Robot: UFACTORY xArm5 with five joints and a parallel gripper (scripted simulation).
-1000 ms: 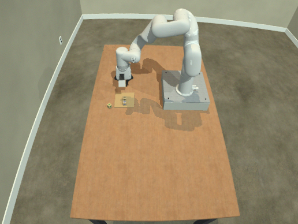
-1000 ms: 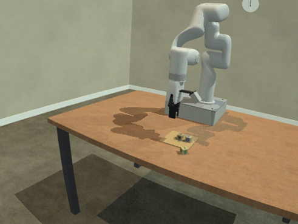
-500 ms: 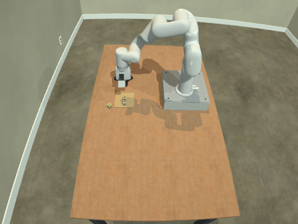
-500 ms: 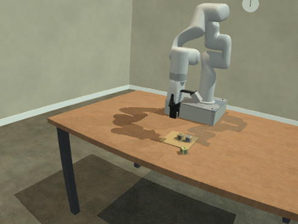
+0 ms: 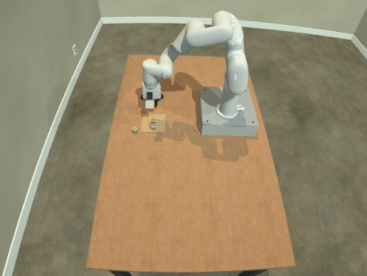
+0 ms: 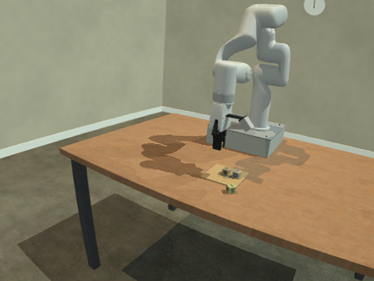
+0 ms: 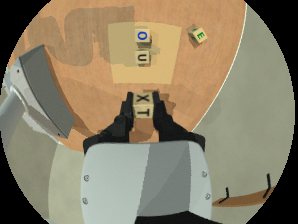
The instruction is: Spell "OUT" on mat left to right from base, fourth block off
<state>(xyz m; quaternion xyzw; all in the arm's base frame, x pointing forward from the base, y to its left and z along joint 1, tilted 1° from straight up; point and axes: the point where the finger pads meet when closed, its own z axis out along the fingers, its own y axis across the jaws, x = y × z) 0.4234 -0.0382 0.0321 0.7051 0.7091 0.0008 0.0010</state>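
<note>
Now: hand 100 mm above the U block and 40 mm to the right of it. Round my hand: tan mat 120 mm below, 40 mm to the left.
</note>
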